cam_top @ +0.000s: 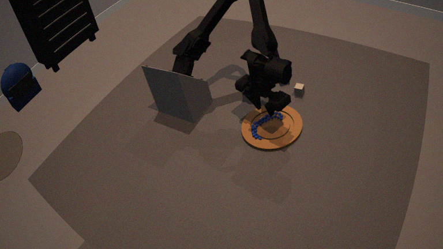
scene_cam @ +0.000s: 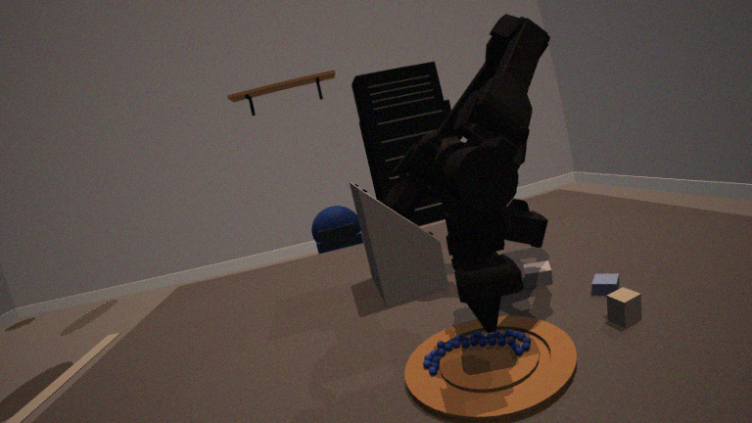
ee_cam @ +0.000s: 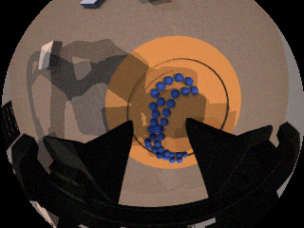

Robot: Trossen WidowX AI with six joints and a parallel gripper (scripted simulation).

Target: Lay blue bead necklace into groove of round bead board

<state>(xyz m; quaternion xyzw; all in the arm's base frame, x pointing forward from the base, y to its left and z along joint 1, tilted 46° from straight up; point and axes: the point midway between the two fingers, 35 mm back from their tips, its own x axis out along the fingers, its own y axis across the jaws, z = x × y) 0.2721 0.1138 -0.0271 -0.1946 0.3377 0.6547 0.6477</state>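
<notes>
The tan cube is 40 mm ahead of my gripper tip, 170 mm to the left of it and 20 mm below it. Also, from my gripper tip: white block (150 mm behind, 140 mm to the left, 30 mm below); then pale blue block (50 mm behind, 210 mm to the left, 30 mm below).
</notes>
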